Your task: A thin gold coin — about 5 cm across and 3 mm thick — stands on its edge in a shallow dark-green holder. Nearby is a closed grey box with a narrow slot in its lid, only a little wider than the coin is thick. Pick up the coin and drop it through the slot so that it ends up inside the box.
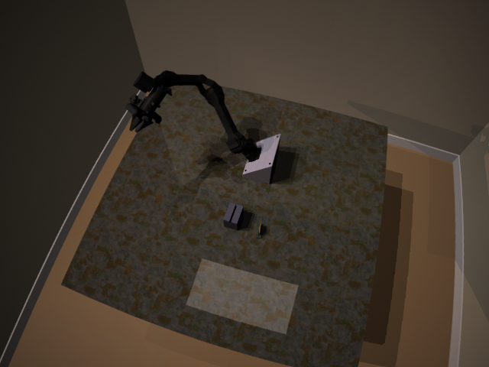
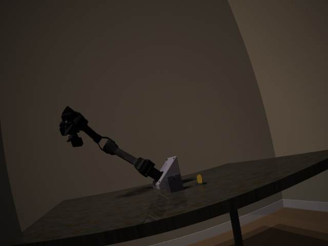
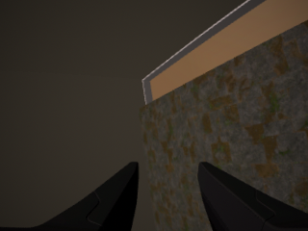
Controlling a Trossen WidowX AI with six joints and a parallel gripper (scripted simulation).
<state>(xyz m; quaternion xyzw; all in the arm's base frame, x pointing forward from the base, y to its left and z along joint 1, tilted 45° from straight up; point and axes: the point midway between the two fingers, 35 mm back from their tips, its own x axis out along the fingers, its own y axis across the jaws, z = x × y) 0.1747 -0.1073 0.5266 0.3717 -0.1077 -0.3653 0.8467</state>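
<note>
My gripper tip is 560 mm to the right of the gold coin, 320 mm above it and 140 mm short of it.
</note>
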